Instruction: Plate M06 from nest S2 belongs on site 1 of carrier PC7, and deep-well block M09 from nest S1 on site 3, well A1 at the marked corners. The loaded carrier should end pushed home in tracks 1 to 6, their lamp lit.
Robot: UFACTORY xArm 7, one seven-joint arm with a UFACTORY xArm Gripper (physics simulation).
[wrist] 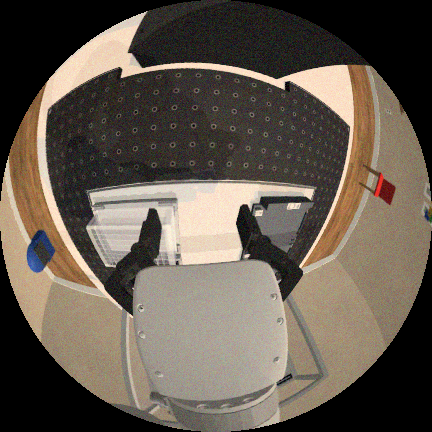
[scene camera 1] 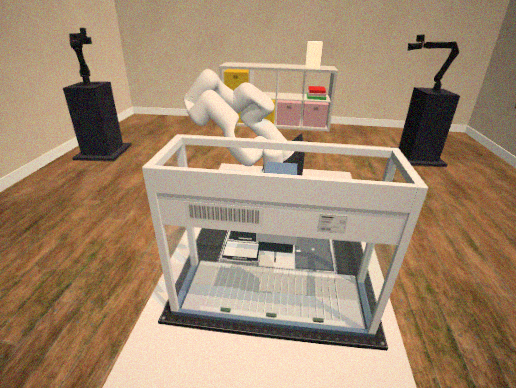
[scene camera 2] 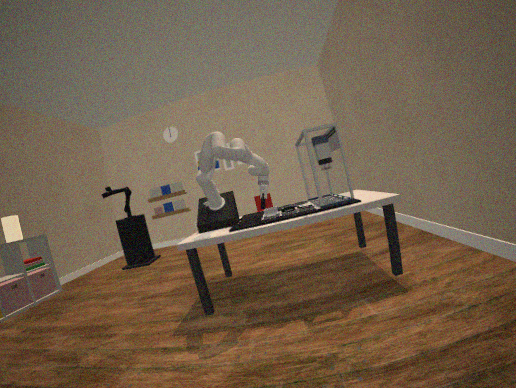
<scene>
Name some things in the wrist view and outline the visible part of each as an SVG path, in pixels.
My gripper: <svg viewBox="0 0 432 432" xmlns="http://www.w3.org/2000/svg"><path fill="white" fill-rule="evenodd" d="M247 204L239 206L235 221L242 249L249 254L247 259L196 264L155 265L153 260L159 254L161 223L157 210L149 208L146 220L142 221L138 242L134 242L130 247L130 252L116 263L115 270L112 271L104 283L105 291L133 316L134 334L139 356L154 388L158 393L166 395L171 402L187 410L201 413L226 413L245 409L269 396L276 386L276 381L280 380L284 375L287 358L287 330L282 302L299 281L303 272L294 261L288 258L284 250L272 244L268 236L262 235L255 216L251 214ZM135 276L133 295L130 295L126 291L126 285L128 280ZM272 268L276 269L281 275L281 280L278 284Z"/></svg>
A clear well plate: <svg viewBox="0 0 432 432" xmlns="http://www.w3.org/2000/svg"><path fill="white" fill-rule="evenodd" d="M173 206L115 207L94 210L95 214L85 228L104 265L115 267L116 263L130 252L131 245L134 242L138 242L142 221L146 220L149 208L157 210L161 223L159 254L157 258L154 258L153 262L155 265L176 264Z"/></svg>
</scene>
